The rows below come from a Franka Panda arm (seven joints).
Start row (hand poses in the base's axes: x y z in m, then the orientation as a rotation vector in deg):
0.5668, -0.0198, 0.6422, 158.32, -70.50, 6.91
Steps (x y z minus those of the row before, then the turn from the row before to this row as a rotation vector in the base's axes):
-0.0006, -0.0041, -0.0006, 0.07, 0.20, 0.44
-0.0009, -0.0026, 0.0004, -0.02, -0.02, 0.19
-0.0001, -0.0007, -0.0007, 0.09, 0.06, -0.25
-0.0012, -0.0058, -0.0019, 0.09, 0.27, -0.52
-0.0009, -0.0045, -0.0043, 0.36, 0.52, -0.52
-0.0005, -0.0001, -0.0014, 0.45, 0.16, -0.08
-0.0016, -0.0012, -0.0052, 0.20, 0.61, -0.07
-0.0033, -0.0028, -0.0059, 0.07, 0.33, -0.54
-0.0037, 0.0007, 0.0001, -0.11, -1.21, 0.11
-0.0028, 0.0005, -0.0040, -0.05, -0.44, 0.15
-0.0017, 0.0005, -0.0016, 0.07, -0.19, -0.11
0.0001, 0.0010, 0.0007, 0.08, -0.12, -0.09
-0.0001, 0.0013, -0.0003, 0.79, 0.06, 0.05
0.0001, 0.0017, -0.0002, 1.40, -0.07, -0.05
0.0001, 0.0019, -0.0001, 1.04, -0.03, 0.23
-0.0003, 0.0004, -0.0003, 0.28, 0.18, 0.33
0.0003, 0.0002, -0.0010, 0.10, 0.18, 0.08
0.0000, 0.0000, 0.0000, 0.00, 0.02, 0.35
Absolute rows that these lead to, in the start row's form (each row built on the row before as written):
0.5662, -0.0239, 0.6416, 158.61, -69.88, 6.63
0.5653, -0.0265, 0.6420, 158.72, -69.62, 6.69
0.5652, -0.0272, 0.6413, 158.62, -69.98, 6.53
0.5640, -0.0330, 0.6394, 158.29, -70.66, 6.05
0.5631, -0.0375, 0.6351, 158.11, -71.39, 5.07
0.5626, -0.0376, 0.6337, 158.39, -71.64, 4.57
0.5610, -0.0388, 0.6285, 158.32, -71.67, 3.59
0.5577, -0.0416, 0.6226, 157.93, -72.36, 3.04
0.5540, -0.0409, 0.6227, 158.29, -72.46, 4.80
0.5512, -0.0404, 0.6187, 158.48, -72.34, 5.46
0.5495, -0.0399, 0.6171, 158.52, -72.56, 5.67
0.5496, -0.0389, 0.6178, 158.56, -72.74, 5.78
0.5495, -0.0376, 0.6175, 159.24, -72.97, 5.22
0.5496, -0.0359, 0.6173, 160.40, -73.61, 4.45
0.5497, -0.0340, 0.6172, 161.43, -73.71, 3.85
0.5494, -0.0336, 0.6169, 161.82, -73.32, 3.43
0.5497, -0.0334, 0.6159, 161.90, -73.21, 3.11
0.5497, -0.0334, 0.6159, 162.12, -72.71, 3.09

